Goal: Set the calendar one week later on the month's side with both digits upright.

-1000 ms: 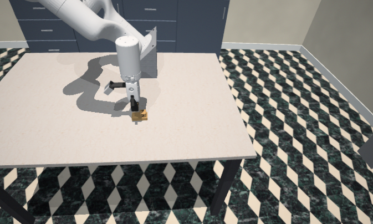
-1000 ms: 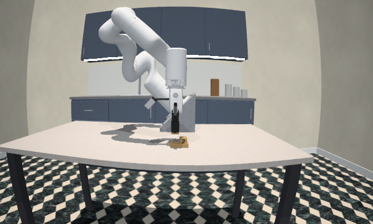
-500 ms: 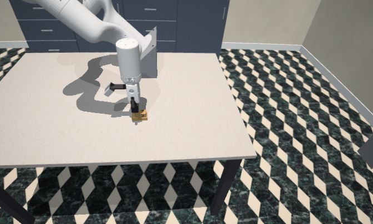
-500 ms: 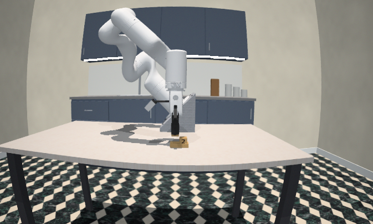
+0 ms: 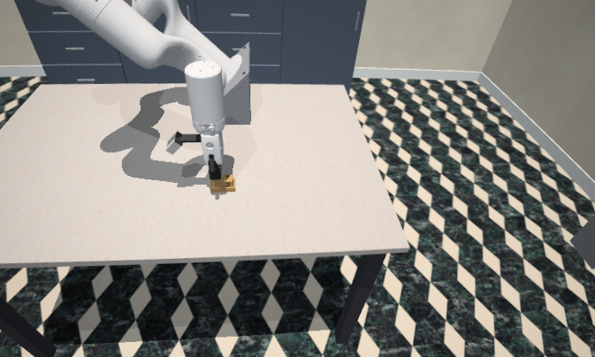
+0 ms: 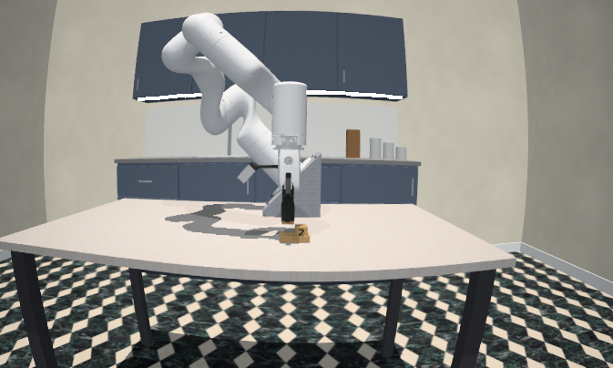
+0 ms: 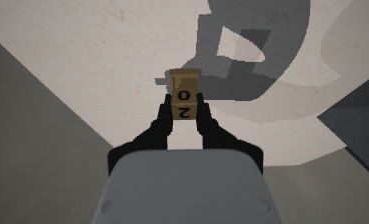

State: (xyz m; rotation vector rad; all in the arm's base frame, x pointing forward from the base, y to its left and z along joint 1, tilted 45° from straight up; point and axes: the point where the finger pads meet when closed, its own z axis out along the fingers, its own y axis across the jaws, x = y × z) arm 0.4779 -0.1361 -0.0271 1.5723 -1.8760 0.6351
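My hand is 60 mm above the wooden tray and 20 mm to the right of it.
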